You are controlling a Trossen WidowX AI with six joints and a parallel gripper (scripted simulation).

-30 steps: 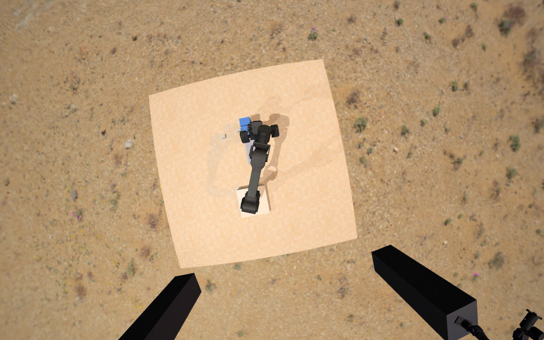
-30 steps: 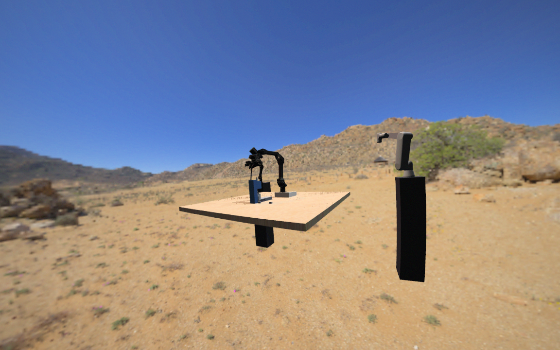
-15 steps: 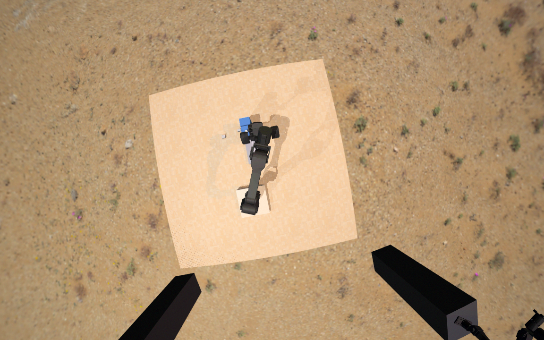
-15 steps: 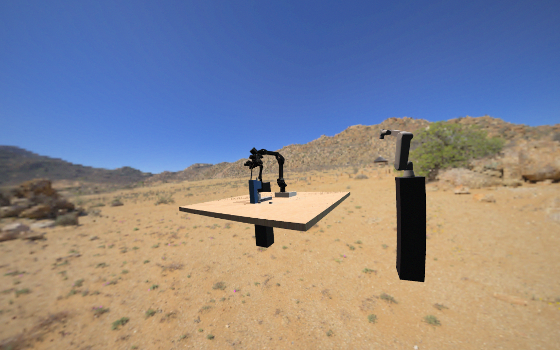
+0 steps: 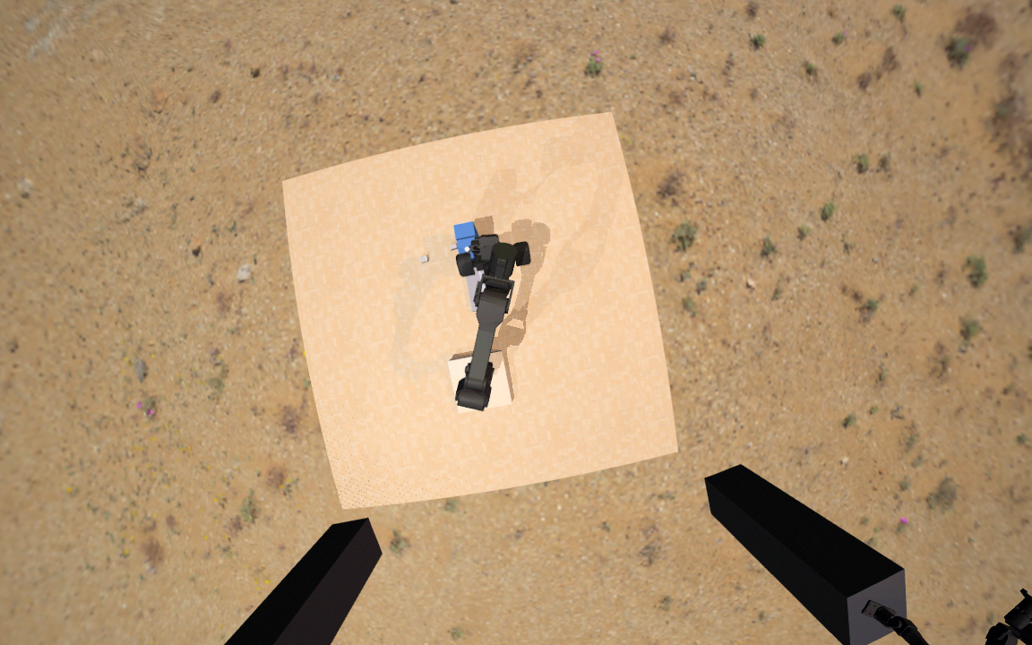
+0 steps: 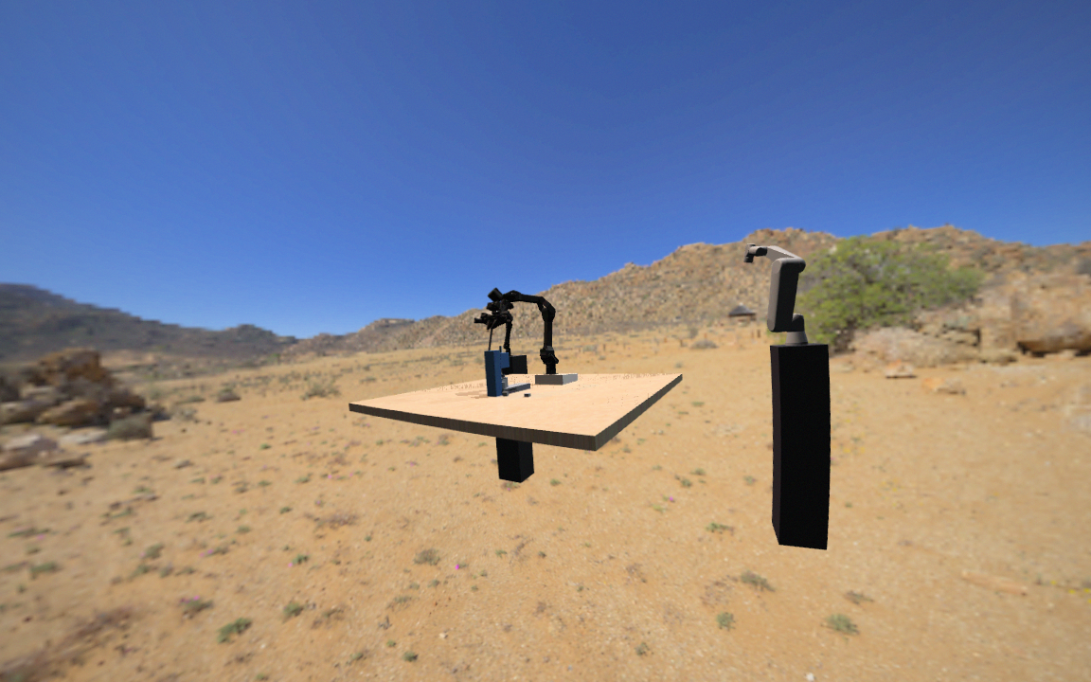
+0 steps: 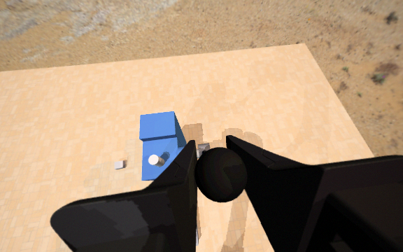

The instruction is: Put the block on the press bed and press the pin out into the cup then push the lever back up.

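My gripper tip is 10 mm to the right of the lever and 50 mm above it. Round my gripper tip: punch ram (20 mm ahead, 70 mm to the left, 170 mm below).
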